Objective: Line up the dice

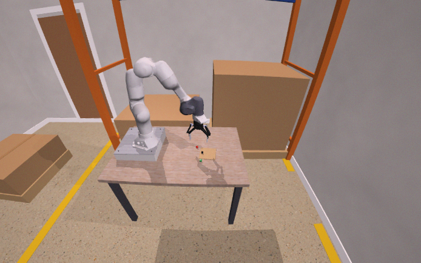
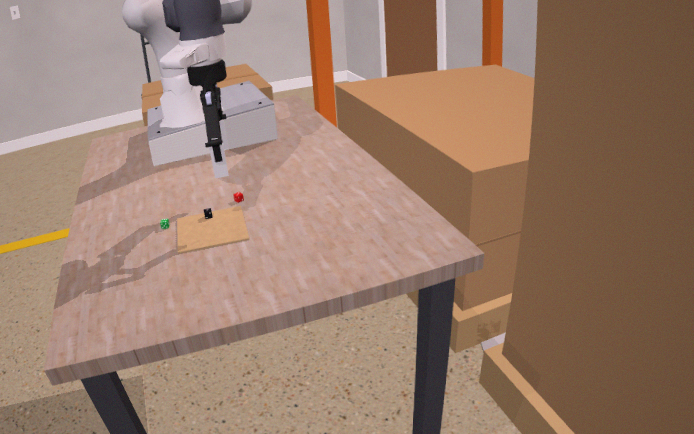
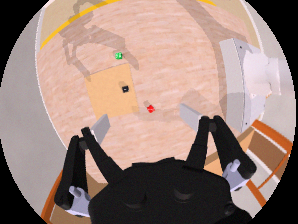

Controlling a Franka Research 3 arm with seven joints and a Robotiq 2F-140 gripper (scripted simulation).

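My hand is 11 cm above the red die, 2 cm to the right of it and 2 cm past it. From my hand the other things lie so: green die 14 cm to the right, 11 cm below, 4 cm ahead; then tan mat 11 cm below, 9 cm ahead, 4 cm to the right; then black die 10 cm below, 5 cm to the right, 4 cm ahead.
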